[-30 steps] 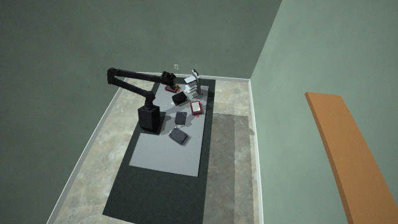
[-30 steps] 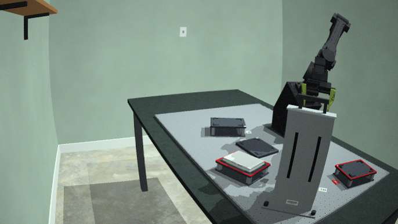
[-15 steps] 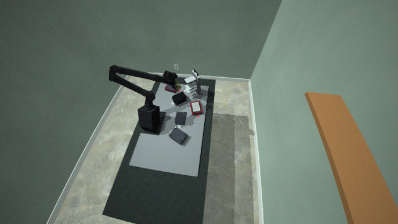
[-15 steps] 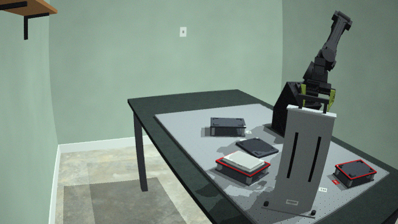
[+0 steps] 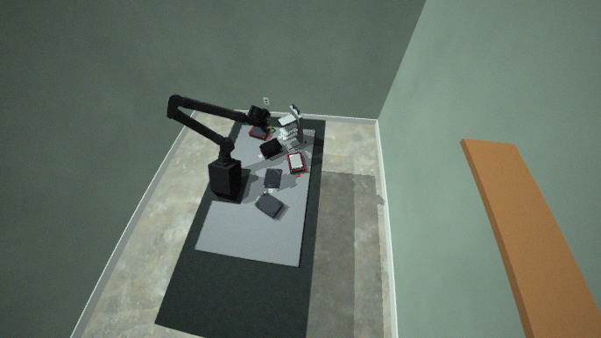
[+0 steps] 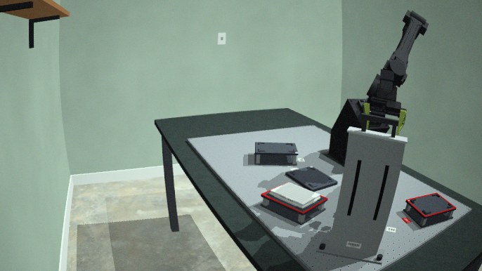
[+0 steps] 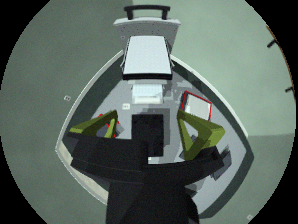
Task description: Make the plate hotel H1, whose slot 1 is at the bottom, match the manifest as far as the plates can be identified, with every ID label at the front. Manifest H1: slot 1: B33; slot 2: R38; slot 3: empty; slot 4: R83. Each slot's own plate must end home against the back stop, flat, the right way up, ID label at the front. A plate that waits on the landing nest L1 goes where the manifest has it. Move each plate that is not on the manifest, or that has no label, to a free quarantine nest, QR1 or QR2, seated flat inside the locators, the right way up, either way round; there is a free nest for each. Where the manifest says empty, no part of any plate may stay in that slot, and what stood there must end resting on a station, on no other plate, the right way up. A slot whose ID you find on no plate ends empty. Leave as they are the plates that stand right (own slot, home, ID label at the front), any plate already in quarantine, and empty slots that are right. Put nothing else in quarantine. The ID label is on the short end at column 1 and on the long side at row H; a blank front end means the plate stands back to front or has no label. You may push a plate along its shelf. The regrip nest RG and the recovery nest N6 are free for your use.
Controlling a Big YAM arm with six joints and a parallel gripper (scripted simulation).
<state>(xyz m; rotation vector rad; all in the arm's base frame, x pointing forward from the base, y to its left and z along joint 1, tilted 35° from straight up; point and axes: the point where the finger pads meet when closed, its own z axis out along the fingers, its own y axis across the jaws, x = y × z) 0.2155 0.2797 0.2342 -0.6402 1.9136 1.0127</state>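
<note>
Right now my hand is 9 cm short of the plate, 9 cm to the right of it and 11 cm above it. The rest, counted from my hand: N6 label: 10 cm ahead, 39 cm to the right, 26 cm below; plate hotel H1: 14 cm ahead, 15 cm to the left, 11 cm below.
</note>
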